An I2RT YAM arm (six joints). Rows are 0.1 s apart.
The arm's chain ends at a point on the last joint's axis. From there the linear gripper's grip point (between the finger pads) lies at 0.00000 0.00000 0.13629 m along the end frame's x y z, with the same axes.
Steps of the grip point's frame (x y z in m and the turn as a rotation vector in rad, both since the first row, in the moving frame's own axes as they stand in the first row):
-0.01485 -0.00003 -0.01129 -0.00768 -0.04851 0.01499
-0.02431 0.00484 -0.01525 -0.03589 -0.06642 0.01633
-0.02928 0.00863 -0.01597 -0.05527 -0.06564 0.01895
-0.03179 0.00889 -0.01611 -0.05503 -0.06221 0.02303
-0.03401 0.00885 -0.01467 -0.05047 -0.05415 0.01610
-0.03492 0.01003 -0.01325 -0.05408 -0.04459 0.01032
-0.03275 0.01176 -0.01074 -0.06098 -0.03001 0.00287
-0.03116 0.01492 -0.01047 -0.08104 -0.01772 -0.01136
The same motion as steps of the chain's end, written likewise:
-0.00823 -0.00103 -0.01113 -0.00768 -0.04851 0.01499
-0.01523 0.00003 -0.01486 -0.03589 -0.06642 0.01633
-0.02027 0.00119 -0.01547 -0.05527 -0.06564 0.01895
-0.02324 0.00150 -0.01564 -0.05503 -0.06221 0.02303
-0.02658 0.00204 -0.01430 -0.05047 -0.05415 0.01610
-0.02881 0.00270 -0.01292 -0.05408 -0.04459 0.01032
-0.02865 0.00346 -0.01043 -0.06098 -0.03001 0.00287
-0.02881 0.00387 -0.01000 -0.08104 -0.01772 -0.01136

